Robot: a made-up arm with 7 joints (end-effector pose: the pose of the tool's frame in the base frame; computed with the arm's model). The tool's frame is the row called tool. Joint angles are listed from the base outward.
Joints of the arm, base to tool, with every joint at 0 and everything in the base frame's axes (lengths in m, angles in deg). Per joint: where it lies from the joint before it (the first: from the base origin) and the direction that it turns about. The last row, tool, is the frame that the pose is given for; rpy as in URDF.
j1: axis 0.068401 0.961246 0.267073 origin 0 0 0
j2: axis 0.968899 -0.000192 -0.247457 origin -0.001 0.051 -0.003
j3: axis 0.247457 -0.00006 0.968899 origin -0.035 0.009 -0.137
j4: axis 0.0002 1 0.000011 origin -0.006 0 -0.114
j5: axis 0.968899 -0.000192 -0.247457 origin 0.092 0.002 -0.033
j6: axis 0.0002 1 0.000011 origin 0.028 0 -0.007
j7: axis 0.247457 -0.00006 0.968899 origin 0.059 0 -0.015
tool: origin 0 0 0 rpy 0 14.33 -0.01
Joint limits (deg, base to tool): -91.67..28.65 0..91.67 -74.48..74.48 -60..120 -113..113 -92.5..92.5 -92.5..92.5
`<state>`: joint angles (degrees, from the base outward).
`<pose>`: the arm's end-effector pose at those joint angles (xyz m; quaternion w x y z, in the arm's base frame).
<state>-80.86 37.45 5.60 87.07 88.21 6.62 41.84</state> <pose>0.4093 0.2314 -0.0850 0.5213 0.8052 -0.0311 0.2809</pose>
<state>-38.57 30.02 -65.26 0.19 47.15 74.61 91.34</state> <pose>0.2417 0.0578 -0.2571 0.4437 0.6422 -0.4471 0.4368</pose>
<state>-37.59 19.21 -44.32 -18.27 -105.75 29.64 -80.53</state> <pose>0.1926 -0.0534 -0.1769 0.0277 -0.5604 -0.0188 -0.8275</pose>
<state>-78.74 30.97 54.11 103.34 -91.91 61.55 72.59</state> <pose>0.3961 0.1256 -0.1204 0.3877 -0.5709 0.7231 0.0314</pose>
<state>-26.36 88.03 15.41 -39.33 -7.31 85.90 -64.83</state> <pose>0.1860 0.2556 0.0666 0.8131 0.3975 0.4041 -0.1327</pose>
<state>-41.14 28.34 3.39 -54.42 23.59 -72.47 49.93</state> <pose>0.1256 0.0746 -0.0618 0.2179 -0.1346 -0.9619 -0.0953</pose>
